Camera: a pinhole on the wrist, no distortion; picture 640 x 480 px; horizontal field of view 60.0 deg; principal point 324.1 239.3 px. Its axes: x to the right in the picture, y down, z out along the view. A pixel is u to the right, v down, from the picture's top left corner.
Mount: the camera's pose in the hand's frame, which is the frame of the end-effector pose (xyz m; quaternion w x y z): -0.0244 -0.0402 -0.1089 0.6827 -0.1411 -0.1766 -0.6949
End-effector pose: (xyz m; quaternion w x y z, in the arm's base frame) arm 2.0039 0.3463 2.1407 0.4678 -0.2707 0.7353 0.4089
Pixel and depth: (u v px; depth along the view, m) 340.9 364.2 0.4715
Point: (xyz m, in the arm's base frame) 2.0118 0.7036 2.0649
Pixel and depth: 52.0 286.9 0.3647
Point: 1.8531 0.6132 2.2100
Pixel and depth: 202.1 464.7 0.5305
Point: 1.8549 0.7773 2.0140
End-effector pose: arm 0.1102 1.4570 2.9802 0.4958 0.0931 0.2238 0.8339
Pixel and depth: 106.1 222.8 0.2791
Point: 0.0241 1.3728 3.1495
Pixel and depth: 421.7 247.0 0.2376
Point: 0.1521 1.4522 3.1031
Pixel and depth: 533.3 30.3 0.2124
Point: 0.2245 1.3954 3.0786
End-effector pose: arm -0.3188 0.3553 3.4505 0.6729 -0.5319 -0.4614 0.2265
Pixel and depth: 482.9 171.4 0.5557
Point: -0.7581 0.5095 3.3520
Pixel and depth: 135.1 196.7 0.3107
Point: -0.4167 0.4336 3.2521
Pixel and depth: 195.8 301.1 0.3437
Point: -0.4286 0.5006 3.2841
